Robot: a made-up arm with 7 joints.
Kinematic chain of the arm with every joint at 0, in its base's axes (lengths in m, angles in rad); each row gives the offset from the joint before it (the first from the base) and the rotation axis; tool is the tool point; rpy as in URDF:
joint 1: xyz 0 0 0 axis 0.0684 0.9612 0.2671
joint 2: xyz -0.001 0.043 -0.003 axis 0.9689 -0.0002 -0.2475
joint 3: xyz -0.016 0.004 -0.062 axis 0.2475 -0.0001 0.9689
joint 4: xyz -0.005 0 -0.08 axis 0.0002 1 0
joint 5: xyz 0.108 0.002 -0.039 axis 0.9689 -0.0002 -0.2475
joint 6: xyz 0.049 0 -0.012 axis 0.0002 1 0
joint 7: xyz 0.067 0 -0.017 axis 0.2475 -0.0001 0.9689
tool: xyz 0 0 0 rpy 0 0.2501 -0.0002
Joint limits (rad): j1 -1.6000..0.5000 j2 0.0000..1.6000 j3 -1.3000..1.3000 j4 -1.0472..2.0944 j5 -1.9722..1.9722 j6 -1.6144..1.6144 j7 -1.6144..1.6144
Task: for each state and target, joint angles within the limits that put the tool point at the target. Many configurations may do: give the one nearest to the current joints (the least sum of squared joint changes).
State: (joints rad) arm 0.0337 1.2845 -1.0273 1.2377 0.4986 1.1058 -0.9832
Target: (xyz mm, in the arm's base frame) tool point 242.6 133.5 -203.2
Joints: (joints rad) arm -0.6365 0.8151 -0.9645 0.4284 0.7296 1.1974 -0.9832
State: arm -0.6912 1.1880 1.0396 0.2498 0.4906 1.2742 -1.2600
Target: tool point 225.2 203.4 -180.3
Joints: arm -0.7529 0.3090 0.7857 0.5029 0.3297 1.4392 -1.2600
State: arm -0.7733 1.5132 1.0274 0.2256 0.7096 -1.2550 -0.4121
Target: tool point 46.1 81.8 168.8
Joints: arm -0.8047 1.5442 1.0910 -0.2906 0.5629 -1.4758 -0.4121
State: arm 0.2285 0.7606 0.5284 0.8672 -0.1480 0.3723 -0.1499
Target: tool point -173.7 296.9 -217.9
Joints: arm 0.5000 0.6693 0.5625 1.1806 -0.1272 0.4270 -0.1499
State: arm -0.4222 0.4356 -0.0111 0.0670 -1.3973 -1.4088 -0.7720
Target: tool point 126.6 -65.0 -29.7
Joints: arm -0.4381 0.1598 -1.0363 -0.4893 -0.9121 -1.4472 -0.7720
